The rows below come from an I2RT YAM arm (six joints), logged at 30 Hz.
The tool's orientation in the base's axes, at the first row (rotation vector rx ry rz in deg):
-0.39 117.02 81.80
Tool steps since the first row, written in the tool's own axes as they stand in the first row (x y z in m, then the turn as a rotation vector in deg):
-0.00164 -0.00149 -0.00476 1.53 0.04 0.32
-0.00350 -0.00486 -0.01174 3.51 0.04 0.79
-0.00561 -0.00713 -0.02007 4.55 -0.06 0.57
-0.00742 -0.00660 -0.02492 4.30 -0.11 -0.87
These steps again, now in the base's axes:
-0.00052 -0.00520 0.00055 -1.07 0.81 -0.80
-0.00130 -0.01312 0.00008 -2.42 1.89 -1.88
-0.00293 -0.02181 0.00094 -3.32 2.02 -2.44
-0.00406 -0.02631 0.00329 -3.81 0.69 -2.06

